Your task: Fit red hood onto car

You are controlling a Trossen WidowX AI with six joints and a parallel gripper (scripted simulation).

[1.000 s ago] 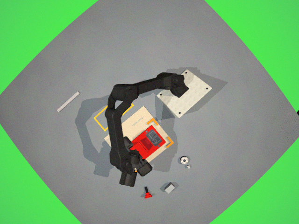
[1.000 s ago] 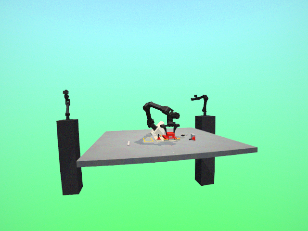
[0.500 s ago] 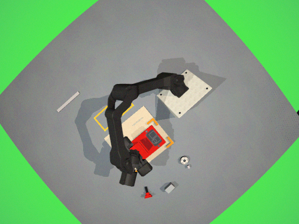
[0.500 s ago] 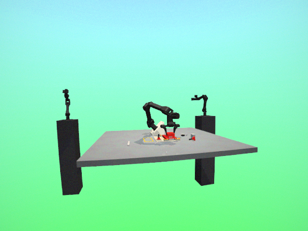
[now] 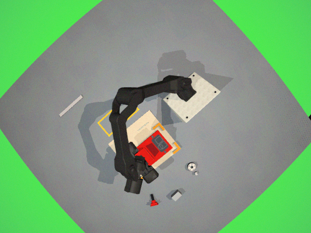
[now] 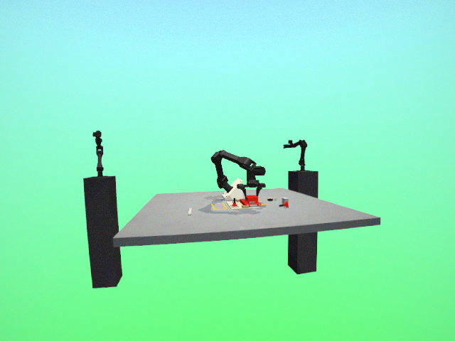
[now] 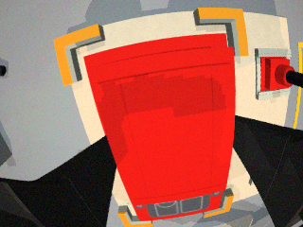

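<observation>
Right now my gripper tip is 10 mm below the red hood. From my gripper tip the other things lie so: grey bar: 90 mm ahead, 410 mm to the right, 40 mm below; cream jig plate: 40 mm behind, 20 mm to the right, 40 mm below.
</observation>
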